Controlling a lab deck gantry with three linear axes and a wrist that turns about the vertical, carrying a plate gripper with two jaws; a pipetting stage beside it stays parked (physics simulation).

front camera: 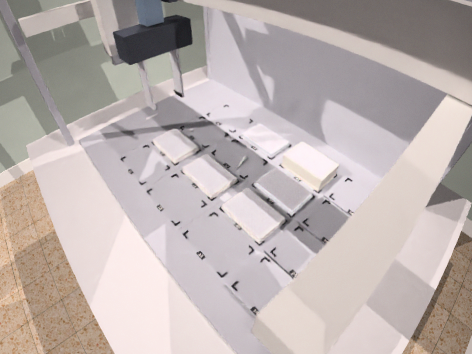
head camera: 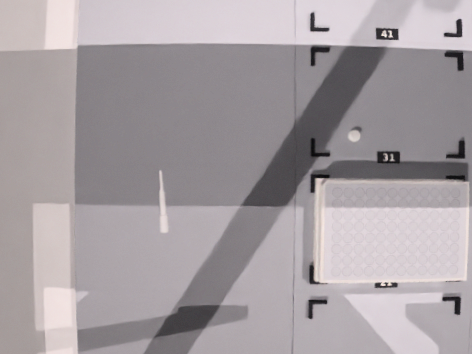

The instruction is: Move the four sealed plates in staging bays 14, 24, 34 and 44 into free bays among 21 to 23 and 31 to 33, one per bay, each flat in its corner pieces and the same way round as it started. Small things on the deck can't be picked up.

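Places are measured from the robot's base along level axes (x back, y right, z up), in centimetres.
Where they show: gripper, fingertip midpoint: (front camera: 166, 100); robot's base, origin of the base link: (front camera: 122, 159).
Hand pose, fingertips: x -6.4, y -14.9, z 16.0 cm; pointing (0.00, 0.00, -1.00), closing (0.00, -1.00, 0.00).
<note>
Things, the pixels of their top centre, and the offset from my fingertips. "pt": a spot on its surface instead.
- pale plate, middle of its top: (front camera: 265, 137) dz -14.6, dx -16.4, dy -21.4 cm
- tall cream box, middle of its top: (front camera: 311, 159) dz -11.8, dx -32.8, dy -21.4 cm
- small round thing, middle of its top: (head camera: 355, 135) dz -15.6, dx +3.1, dy -8.0 cm
- tip, surface spot: (front camera: 242, 160) pt dz -15.5, dx -18.2, dy -10.3 cm
Four sealed plates lie flat in bays: one (front camera: 176, 145) (head camera: 392, 232) in bay 21, one (front camera: 209, 175) in bay 22, one (front camera: 253, 214) in bay 23 and a shadowed one (front camera: 283, 189) in bay 33. In the head view the bay 21 plate lies within its corner pieces, long side left to right. Bays 24, 34 and 44 hold no plate; bay 14 is partly hidden by the front beam. My gripper (front camera: 166, 100) is open and empty, raised over the far left end of the deck. It does not show in the head view.
A pale plate (front camera: 266, 140) lies in bay 42 and a tall cream box (front camera: 310, 165) stands in bay 43. A small round thing (head camera: 354, 135) lies in bay 31. A tip (front camera: 242, 160) lies in bay 32, and another tip (head camera: 162, 205) lies left of the bays.
</note>
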